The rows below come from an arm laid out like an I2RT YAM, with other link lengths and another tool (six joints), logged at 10 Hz.
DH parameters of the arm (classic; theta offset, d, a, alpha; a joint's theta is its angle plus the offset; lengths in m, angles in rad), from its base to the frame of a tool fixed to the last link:
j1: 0 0.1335 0.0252 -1.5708
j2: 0 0 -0.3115 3.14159
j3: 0.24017 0 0.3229 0
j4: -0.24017 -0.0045 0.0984 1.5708
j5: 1.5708 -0.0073 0 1.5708
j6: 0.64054 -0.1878 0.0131 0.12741
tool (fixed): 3.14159 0.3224 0 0
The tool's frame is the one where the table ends.
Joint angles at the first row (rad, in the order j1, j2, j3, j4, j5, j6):
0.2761 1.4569 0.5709 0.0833 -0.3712 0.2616
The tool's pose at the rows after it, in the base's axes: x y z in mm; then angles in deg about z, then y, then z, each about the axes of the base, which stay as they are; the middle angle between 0 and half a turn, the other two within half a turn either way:
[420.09 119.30 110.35 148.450 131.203 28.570]
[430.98 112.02 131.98 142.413 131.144 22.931]
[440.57 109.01 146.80 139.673 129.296 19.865]
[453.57 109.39 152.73 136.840 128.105 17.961]
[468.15 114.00 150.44 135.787 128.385 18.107]
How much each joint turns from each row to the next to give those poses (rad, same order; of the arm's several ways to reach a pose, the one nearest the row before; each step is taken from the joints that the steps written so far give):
-0.0016 -0.0086 0.0574 -0.0798 0.1064 -0.0493
0.0000 -0.0156 0.0549 -0.0632 0.0765 -0.0334
-0.0007 -0.0024 0.0255 0.0064 0.0390 -0.0077
0.0003 0.0311 0.0309 0.0198 0.0278 -0.0254
0.0002 0.0559 0.0453 0.0038 0.0001 -0.0202

